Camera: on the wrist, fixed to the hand. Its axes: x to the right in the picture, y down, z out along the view.
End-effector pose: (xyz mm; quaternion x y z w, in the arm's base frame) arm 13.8 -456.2 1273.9 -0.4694 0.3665 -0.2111 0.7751
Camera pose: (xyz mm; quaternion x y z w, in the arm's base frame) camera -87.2 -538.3 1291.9 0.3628 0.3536 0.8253 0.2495
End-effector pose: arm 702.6 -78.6 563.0 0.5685 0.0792 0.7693 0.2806
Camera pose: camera 614.3 -19.8 485.4 -0.1709 0.5849 -0.1871 0.7705
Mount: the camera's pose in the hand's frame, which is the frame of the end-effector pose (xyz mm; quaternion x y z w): -16.4 -52.8 -119.2 -0.0212 0.1282 -0.9913 0.0215
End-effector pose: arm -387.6 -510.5 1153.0 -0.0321 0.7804 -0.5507 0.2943
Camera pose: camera -447.5 -424.8 1232.6 0.7100 -0.0344 0.2912 0.6403
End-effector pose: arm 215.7 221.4 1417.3 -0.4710 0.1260 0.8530 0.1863
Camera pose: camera 336.9 219.1 1366.6 -0.2483 -0.4584 -0.2240 0.8234
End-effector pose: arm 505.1 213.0 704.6 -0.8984 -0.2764 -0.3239 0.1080
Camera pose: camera 402.5 205.0 786.3 -0.2939 0.8758 0.2350 0.3024
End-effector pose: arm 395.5 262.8 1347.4 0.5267 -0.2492 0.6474 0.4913
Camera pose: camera 390.2 377.6 1283.6 0.1649 0.5660 -0.4109 0.6954
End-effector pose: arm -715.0 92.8 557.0 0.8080 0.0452 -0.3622 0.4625
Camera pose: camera -683.8 220.1 566.5 -0.0092 -0.8689 0.3617 0.3378
